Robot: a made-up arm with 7 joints. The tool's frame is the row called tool. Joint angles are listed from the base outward. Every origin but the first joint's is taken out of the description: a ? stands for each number. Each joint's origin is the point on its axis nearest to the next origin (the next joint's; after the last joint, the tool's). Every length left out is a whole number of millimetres.
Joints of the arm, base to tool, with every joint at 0 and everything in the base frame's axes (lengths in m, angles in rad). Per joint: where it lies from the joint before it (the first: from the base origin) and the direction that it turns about. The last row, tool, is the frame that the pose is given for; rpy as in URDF.
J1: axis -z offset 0 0 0.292
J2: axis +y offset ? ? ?
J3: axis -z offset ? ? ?
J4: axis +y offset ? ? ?
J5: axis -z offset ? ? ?
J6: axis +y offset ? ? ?
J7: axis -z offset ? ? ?
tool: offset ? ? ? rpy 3.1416 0 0
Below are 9 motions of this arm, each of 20 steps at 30 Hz.
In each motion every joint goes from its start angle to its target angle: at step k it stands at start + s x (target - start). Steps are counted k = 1, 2, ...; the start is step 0. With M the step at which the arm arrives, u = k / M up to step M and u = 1 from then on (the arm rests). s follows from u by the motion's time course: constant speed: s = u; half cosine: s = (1 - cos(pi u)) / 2; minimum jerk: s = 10 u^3 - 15 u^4 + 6 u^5.
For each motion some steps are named. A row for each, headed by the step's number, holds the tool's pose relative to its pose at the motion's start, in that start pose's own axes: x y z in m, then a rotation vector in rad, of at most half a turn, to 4 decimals.
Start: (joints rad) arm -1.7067 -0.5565 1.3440 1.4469 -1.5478 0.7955 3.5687
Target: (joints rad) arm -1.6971 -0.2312 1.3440 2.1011 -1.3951 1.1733 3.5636
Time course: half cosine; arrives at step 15
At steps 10, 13, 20:
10: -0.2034 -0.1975 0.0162 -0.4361 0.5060 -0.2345
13: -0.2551 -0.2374 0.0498 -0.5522 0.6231 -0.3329
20: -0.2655 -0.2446 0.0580 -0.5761 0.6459 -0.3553

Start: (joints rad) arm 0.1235 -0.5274 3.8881 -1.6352 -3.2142 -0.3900 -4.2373
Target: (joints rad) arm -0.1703 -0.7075 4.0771 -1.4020 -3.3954 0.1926 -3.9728
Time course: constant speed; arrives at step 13
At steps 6, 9, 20:
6: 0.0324 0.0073 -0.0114 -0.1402 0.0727 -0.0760
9: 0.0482 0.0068 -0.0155 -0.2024 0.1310 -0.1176
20: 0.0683 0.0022 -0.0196 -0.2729 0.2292 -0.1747

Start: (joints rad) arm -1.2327 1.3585 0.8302 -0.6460 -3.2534 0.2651 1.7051
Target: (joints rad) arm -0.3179 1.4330 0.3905 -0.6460 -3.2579 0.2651 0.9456
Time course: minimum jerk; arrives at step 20
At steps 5, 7, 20:
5: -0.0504 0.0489 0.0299 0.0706 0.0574 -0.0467
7: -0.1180 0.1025 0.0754 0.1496 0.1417 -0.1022
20: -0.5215 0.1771 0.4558 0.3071 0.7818 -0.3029

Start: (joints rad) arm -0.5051 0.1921 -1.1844 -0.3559 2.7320 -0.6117 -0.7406
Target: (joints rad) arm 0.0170 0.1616 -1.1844 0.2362 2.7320 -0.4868 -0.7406
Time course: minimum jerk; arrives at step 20
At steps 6, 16, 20:
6: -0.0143 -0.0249 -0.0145 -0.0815 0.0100 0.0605
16: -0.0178 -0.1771 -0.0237 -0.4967 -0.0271 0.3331
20: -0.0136 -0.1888 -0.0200 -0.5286 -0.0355 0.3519

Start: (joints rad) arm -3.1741 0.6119 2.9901 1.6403 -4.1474 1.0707 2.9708
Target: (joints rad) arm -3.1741 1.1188 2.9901 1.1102 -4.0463 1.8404 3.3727
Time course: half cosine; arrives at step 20
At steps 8, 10, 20:
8: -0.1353 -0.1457 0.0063 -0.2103 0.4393 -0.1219
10: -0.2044 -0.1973 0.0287 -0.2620 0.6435 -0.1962
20: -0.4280 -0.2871 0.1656 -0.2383 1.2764 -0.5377

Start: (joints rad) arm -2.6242 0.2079 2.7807 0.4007 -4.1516 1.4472 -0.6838
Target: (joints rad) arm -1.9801 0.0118 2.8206 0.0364 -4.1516 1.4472 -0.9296
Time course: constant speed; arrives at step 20
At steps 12, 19, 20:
12: -0.0110 0.0282 -0.0198 0.3769 0.1729 -0.1153
19: -0.0201 0.0525 -0.0220 0.5792 0.3189 -0.1909
20: -0.0215 0.0563 -0.0216 0.6066 0.3425 -0.2018

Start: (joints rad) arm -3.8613 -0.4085 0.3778 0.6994 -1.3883 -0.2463 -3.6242
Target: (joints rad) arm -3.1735 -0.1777 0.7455 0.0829 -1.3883 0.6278 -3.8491
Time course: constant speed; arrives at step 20
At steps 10, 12, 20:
10: -0.0946 0.0731 0.0128 0.0750 0.3394 0.3995
12: -0.1186 0.0745 0.0205 0.0582 0.4020 0.4979
20: -0.2032 0.0278 0.0570 -0.1219 0.5918 0.9329

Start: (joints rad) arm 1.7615 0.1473 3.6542 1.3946 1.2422 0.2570 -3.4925
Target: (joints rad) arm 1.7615 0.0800 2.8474 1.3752 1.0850 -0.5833 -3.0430
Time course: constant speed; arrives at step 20
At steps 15, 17, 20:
15: 0.2595 0.1875 0.1742 0.4634 -1.0947 0.0568
17: 0.2827 0.1995 0.2131 0.4931 -1.2453 0.0334
20: 0.3108 0.2105 0.2744 0.5223 -1.4689 -0.0205

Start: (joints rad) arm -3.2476 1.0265 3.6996 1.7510 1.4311 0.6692 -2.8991
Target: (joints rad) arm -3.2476 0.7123 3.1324 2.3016 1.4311 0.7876 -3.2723
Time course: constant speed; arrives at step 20
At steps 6, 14, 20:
6: 0.0879 0.1005 0.0261 0.1344 -0.1086 0.1244
14: 0.1469 0.2440 0.0842 0.3084 -0.2134 0.3180
20: 0.1468 0.3432 0.1362 0.4248 -0.2677 0.4807

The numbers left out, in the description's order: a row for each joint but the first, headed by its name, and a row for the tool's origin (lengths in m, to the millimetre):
J2: 0 -0.01 0
J3: 0 0 0.348
J4: 0 -0.013 0
J5: 0 0 0.372
J6: 0 0 0
J7: 0 0 0.129
tool: 0 0 0

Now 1 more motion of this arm.
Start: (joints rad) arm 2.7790 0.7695 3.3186 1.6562 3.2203 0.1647 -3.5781
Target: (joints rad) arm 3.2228 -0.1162 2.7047 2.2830 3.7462 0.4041 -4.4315
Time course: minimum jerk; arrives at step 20
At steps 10, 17, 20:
10: 0.3642 0.0560 0.0244 0.1135 -0.6693 -0.0725
17: 0.5645 0.1289 0.2327 0.3954 -1.2832 -0.3841
20: 0.5699 0.1303 0.2467 0.4152 -1.3152 -0.4092

